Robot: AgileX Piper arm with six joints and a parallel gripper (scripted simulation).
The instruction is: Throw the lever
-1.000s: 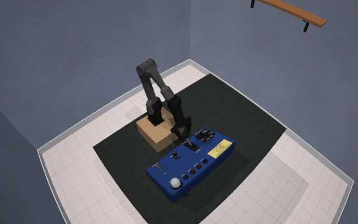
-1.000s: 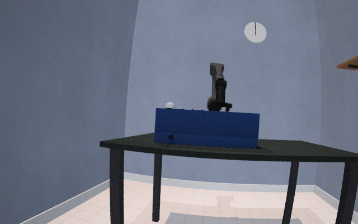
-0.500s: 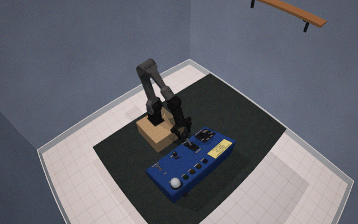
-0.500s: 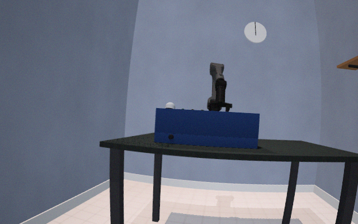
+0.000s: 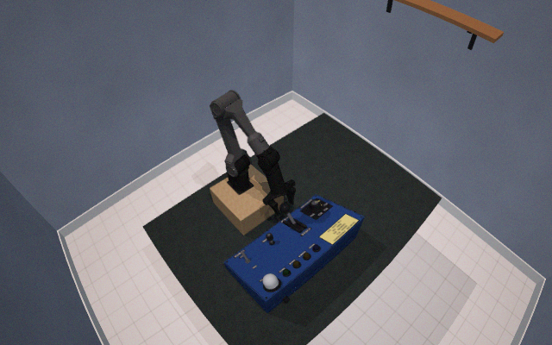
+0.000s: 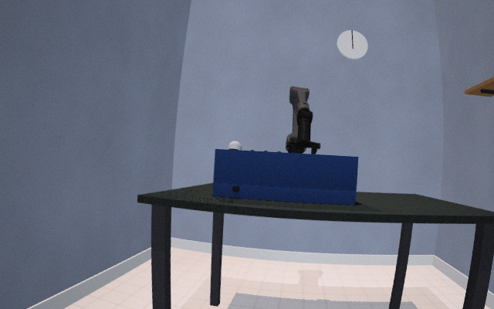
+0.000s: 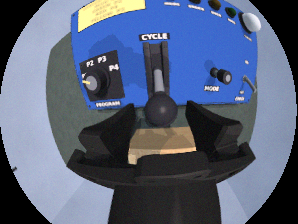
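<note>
My gripper is now 30 mm short of the lever and 30 mm above it. From my hand the other things lie so: rotary program selector 60 mm ahead, 130 mm to the left, 40 mm below; then blue console 90 mm ahead, 50 mm to the right, 60 mm below; then toggle switch 60 mm ahead, 240 mm to the right, 40 mm below.
</note>
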